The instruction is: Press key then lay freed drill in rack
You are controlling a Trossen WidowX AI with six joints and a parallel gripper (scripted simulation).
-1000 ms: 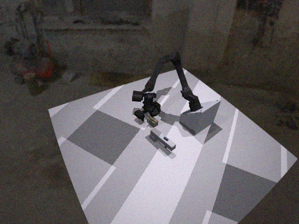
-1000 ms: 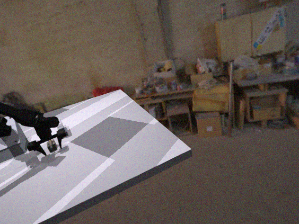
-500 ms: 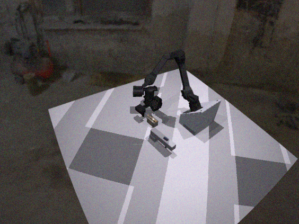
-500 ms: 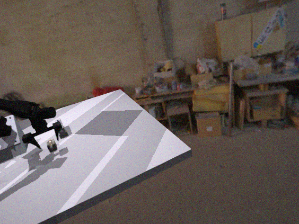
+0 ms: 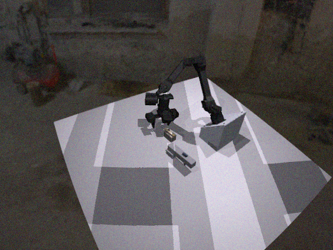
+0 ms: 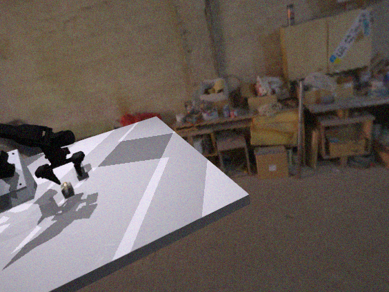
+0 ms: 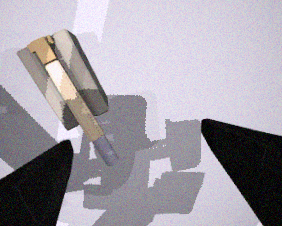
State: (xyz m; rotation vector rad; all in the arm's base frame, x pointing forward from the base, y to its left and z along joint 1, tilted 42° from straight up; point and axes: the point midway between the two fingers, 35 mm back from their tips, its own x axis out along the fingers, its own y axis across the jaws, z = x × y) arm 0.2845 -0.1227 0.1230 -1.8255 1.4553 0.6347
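Right now my gripper tip is 40 mm past the drill, 20 mm to the right of it and 40 mm above it. Also, from my gripper tip: grey housing 10 mm behind, 220 mm to the left, 30 mm below; blue key 20 mm behind, 250 mm to the left, 30 mm below; rack 40 mm behind, 40 mm to the left, 60 mm below.
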